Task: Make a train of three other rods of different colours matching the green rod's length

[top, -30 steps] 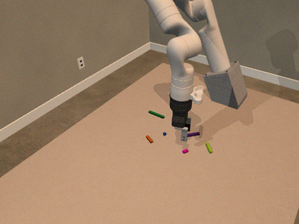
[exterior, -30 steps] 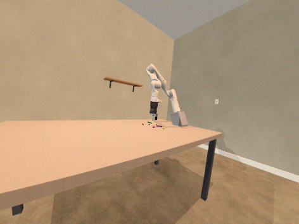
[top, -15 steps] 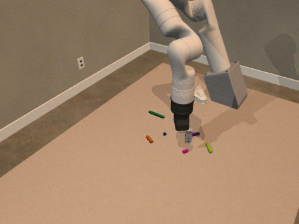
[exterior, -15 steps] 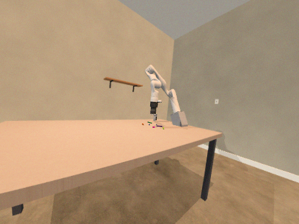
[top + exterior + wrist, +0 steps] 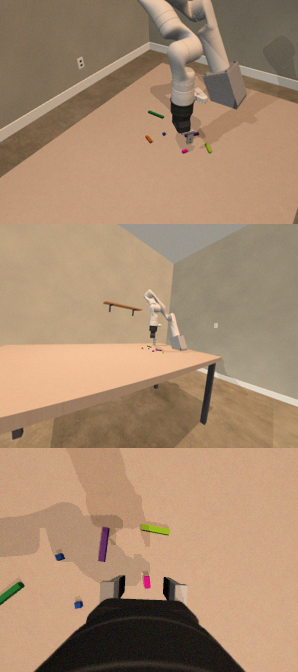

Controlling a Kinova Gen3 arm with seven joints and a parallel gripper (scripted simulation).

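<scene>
The magenta rod lies 10 mm ahead of my hand and 80 mm below it. Also, from my hand: orange rod: 10 mm ahead, 160 mm to the right, 80 mm below; then lime rod: 50 mm behind, 70 mm to the left, 80 mm below; then purple rod: 90 mm behind, 10 mm to the right, 80 mm below.
</scene>
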